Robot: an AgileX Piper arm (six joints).
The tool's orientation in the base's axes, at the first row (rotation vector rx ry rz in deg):
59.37 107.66 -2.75
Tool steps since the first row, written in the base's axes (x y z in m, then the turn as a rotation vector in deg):
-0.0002 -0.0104 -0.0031 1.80 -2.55 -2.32
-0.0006 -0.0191 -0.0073 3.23 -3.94 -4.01
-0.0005 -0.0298 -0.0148 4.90 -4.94 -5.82
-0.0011 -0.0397 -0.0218 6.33 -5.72 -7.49
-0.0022 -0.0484 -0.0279 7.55 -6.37 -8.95
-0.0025 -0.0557 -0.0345 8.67 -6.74 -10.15
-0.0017 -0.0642 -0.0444 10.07 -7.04 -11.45
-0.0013 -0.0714 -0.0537 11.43 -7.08 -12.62
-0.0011 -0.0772 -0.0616 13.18 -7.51 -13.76
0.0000 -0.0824 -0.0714 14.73 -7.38 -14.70
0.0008 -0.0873 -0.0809 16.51 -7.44 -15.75
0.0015 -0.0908 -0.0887 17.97 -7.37 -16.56
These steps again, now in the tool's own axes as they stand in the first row. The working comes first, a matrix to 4 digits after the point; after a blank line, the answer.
The tool's axes in the first row as the columns of a matrix, in the base's axes (used below as rounded here):
-0.1844 0.6715 0.7177
0.6339 0.6393 -0.4352
-0.7511 0.3748 -0.5435

-0.0042 -0.0079 0.0061 -0.21 -1.29 3.66
-0.0065 -0.0153 0.0118 -0.08 -1.85 6.21
-0.0077 -0.0249 0.0207 0.34 -2.05 8.83
-0.0086 -0.0343 0.0283 0.83 -2.21 11.10
-0.0093 -0.0429 0.0346 1.29 -2.36 13.06
-0.0089 -0.0502 0.0412 1.75 -2.29 14.67
-0.0070 -0.0588 0.0509 2.28 -2.03 16.51
-0.0047 -0.0666 0.0593 2.88 -1.58 18.14
-0.0025 -0.0732 0.0663 3.14 -1.11 20.21
0.0014 -0.0794 0.0747 3.65 -0.34 21.77
0.0053 -0.0856 0.0825 4.07 0.43 23.65
0.0088 -0.0903 0.0888 4.45 1.15 25.10

